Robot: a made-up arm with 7 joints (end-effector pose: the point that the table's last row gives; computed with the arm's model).
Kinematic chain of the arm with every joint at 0, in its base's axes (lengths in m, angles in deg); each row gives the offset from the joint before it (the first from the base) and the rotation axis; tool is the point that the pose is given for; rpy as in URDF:
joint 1: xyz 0 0 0.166 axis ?
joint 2: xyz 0 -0.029 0.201 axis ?
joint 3: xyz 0 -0.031 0.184 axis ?
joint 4: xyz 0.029 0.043 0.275 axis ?
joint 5: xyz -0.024 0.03 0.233 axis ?
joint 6: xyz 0 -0.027 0.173 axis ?
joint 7: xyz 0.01 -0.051 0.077 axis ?
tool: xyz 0 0 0 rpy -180 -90 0
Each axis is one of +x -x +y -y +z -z.
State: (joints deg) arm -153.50 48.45 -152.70 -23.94 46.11 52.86 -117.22
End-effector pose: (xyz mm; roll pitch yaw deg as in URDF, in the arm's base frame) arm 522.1 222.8 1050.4 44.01 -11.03 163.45
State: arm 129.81 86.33 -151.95 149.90 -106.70 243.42 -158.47
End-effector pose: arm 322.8 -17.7 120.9 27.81 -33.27 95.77
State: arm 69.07 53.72 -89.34 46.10 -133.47 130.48 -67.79
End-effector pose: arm 127.9 -572.9 945.7 29.03 54.37 21.34
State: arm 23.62 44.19 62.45 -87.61 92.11 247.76 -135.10
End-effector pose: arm -404.5 -495.3 547.0 -58.62 8.89 -12.17
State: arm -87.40 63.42 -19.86 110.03 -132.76 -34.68 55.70
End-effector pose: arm -155.1 133.9 1001.4 -136.11 -77.96 75.23
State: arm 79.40 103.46 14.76 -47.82 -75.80 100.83 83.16
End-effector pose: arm -75.3 -532.2 -141.4 171.25 23.80 60.84
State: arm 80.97 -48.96 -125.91 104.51 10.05 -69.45 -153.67
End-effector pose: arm 412.8 -3.4 739.4 -126.58 -24.48 74.22
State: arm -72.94 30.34 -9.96 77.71 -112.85 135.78 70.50
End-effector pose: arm 40.4 -15.4 1084.4 68.84 -27.67 60.70
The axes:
joint 1: +z
joint 2: -y
joint 3: +z
joint 4: +y
joint 5: +z
joint 6: -y
joint 7: +x

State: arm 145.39 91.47 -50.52 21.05 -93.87 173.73 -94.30
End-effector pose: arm 686.3 -424.8 455.1 -5.05 -33.78 74.60
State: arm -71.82 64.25 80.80 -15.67 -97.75 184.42 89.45
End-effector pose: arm -416.0 623.5 591.6 160.49 22.12 -154.02
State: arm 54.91 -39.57 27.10 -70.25 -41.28 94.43 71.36
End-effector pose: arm 152.1 -105.0 977.6 5.45 38.82 -78.15
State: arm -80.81 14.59 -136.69 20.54 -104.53 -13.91 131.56
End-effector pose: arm -213.8 231.7 1274.4 -104.03 7.66 -60.40
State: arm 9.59 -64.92 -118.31 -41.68 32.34 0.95 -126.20
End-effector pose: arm 776.4 308.9 594.7 -81.62 55.21 -126.85
